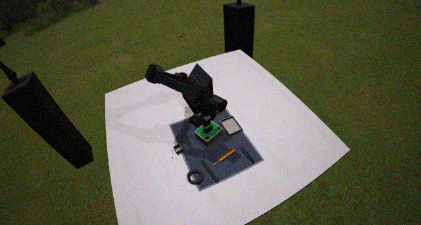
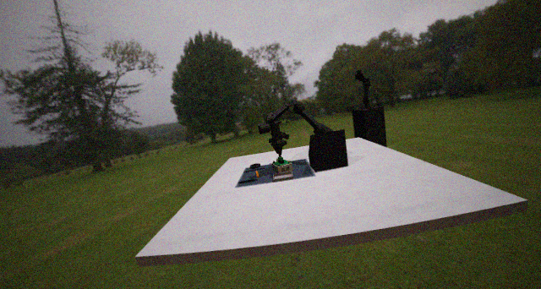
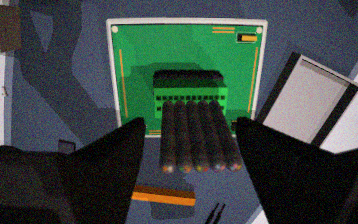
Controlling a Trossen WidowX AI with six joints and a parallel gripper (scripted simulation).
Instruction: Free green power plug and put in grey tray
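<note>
My gripper tip is 2 cm above the green power plug. The rest, counted from my gripper tip: grey tray (14 cm to the left, 11 cm below, 2 cm ahead); dark bar (18 cm ahead, 12 cm to the right, 11 cm below); dark blue mat (11 cm below, 4 cm ahead, 1 cm to the right).
</note>
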